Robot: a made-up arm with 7 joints.
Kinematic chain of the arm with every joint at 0, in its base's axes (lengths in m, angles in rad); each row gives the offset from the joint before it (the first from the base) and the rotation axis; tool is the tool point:
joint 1: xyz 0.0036 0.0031 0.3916 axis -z
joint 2: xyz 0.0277 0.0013 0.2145 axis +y
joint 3: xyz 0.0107 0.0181 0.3 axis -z
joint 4: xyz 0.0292 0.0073 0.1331 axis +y
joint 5: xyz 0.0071 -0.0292 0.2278 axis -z
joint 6: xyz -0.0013 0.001 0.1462 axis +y
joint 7: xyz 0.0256 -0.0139 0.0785 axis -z
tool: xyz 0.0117 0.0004 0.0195
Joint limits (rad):
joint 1: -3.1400..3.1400
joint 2: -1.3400..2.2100
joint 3: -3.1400..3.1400
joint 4: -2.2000..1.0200
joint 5: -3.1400..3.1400
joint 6: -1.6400..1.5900
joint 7: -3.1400..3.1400
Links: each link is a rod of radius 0.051 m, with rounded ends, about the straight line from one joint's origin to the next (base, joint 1, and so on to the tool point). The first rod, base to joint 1, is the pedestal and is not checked.
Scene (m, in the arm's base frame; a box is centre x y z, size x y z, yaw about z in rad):
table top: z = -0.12
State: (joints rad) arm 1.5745 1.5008 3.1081 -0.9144 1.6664 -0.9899 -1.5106
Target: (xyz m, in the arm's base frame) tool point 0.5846 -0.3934 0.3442
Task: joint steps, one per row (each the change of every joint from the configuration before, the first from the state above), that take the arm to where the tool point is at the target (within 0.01 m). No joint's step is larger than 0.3 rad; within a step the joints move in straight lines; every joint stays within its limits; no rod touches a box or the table.
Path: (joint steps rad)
1: -0.2506 -0.0405 -0.1424 -0.1029 -0.0141 0.0190 0.0010
2: -0.2506 -0.0404 -0.1424 -0.1029 -0.0140 0.0189 0.0011
3: -0.2505 -0.0405 -0.1423 -0.1029 -0.0141 0.0190 0.0010

